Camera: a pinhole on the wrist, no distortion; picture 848 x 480 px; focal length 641.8 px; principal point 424.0 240.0 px. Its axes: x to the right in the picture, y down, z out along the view. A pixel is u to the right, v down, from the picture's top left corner.
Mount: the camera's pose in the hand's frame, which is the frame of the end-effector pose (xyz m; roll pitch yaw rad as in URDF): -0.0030 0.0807 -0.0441 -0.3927 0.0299 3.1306
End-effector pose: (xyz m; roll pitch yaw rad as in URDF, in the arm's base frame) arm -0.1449 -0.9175 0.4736 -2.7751 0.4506 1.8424
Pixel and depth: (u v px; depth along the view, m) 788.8 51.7 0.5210
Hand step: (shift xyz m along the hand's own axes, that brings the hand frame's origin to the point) -0.3158 0.0260 0.4866
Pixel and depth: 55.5 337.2 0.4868
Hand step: 0.2610 -0.1766 0.3856
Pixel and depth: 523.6 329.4 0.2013
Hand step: -0.0406 -0.0218 0.1301
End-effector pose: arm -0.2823 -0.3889 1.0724 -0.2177 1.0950 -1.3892
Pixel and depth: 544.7 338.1 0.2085
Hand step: -0.0488 -0.0280 0.1351
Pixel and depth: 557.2 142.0 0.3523
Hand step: -0.0874 -0.0035 0.2996
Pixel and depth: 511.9 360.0 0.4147
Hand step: -0.0729 -0.1489 0.3075
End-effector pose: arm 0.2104 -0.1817 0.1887 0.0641 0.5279 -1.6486
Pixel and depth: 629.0 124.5 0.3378
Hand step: -0.1217 0.0089 0.2879
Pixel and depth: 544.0 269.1 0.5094
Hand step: -0.1144 -0.1344 0.4146
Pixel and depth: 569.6 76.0 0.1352
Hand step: -0.0380 0.0613 0.0931
